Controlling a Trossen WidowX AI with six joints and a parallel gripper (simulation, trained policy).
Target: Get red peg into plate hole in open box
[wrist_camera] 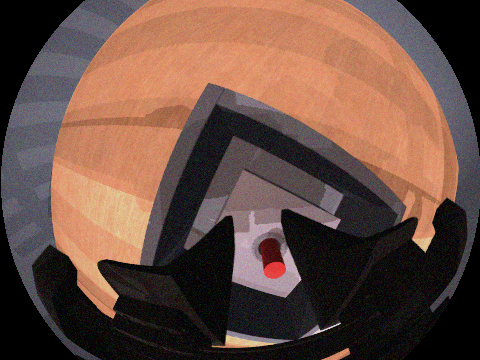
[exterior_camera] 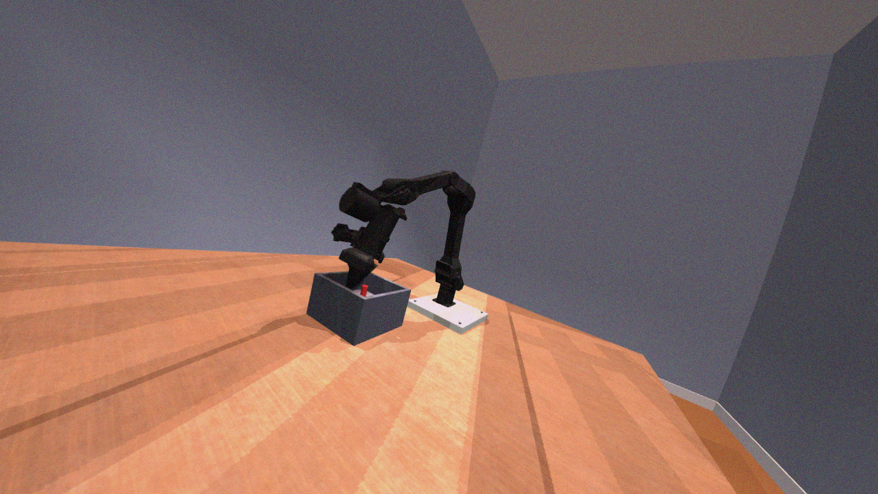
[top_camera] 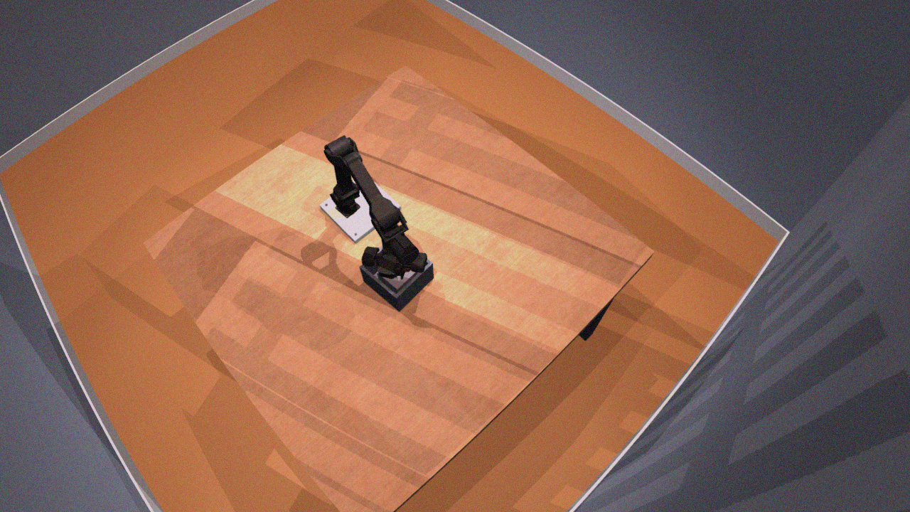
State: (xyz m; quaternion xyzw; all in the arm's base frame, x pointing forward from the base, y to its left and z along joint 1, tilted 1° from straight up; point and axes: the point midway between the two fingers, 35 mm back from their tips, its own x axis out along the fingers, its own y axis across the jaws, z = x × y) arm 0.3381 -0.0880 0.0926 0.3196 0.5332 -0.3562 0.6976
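Now: the red peg 30 mm below my gripper tip, 20 mm to the left of it and 20 mm behind it. The rest, counted from my gripper tip: dark box (50 mm below, 20 mm to the left, 20 mm behind); then light grey plate (30 mm below, 20 mm to the left, 20 mm behind).
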